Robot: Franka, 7 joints.
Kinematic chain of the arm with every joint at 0, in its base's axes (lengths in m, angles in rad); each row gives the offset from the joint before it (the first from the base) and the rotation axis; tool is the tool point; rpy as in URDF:
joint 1: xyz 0 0 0.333 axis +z
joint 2: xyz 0 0 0 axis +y
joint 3: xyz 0 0 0.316 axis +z
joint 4: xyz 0.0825 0 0 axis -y
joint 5: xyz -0.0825 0 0.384 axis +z
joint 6: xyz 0 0 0 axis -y
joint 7: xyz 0.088 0 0 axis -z
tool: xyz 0 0 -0.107 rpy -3.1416 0 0
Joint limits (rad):
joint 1: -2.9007..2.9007
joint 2: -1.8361..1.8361
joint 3: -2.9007..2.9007
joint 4: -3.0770..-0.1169
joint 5: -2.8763..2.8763
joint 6: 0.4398..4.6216
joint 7: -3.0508..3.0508
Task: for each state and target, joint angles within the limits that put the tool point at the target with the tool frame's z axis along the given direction. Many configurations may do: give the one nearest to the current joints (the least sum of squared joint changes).
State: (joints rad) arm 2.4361 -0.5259 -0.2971 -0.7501 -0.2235 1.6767 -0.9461
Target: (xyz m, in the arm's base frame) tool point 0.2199 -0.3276 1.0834 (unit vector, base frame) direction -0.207 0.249 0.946
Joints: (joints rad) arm 2.1702 -0.5917 0.0355 -0.1524 0.0032 2.3735 -0.9461
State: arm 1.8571 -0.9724 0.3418 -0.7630 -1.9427 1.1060 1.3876
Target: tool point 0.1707 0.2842 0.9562 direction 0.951 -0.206 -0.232
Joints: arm 1.8417 -0.3910 -0.2380 -1.3632 -1.5904 1.2743 1.3876
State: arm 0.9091 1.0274 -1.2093 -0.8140 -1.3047 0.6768 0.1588
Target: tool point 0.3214 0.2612 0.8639 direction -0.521 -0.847 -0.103
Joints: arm 1.5950 0.6220 -1.4822 -0.9081 -1.4242 0.6112 0.1588
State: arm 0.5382 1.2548 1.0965 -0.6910 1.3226 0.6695 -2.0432
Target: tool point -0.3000 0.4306 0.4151 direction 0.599 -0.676 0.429
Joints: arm 1.2596 1.2679 1.3030 -1.5350 0.8561 0.4398 -2.0432
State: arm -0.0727 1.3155 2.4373 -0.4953 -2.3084 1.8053 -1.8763
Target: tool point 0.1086 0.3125 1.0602 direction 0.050 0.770 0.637
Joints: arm 0.4122 0.9603 2.6442 -1.1432 -2.2240 2.5391 -1.8763
